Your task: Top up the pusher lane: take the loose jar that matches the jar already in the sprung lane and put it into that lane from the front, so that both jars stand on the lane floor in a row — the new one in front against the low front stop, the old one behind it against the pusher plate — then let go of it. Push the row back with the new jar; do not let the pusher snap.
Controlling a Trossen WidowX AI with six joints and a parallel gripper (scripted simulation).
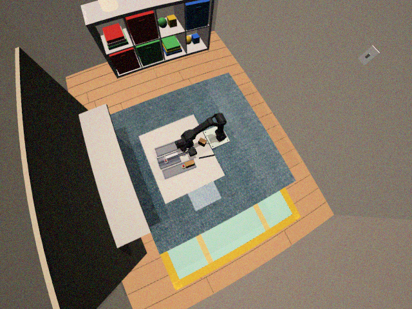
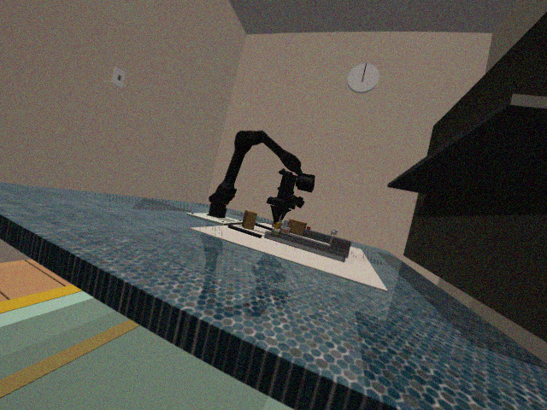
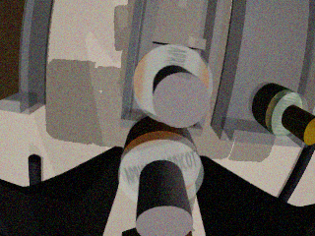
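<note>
Now: the lane rack 18 cm ahead of my gripper tip and 3 cm below it.
</note>
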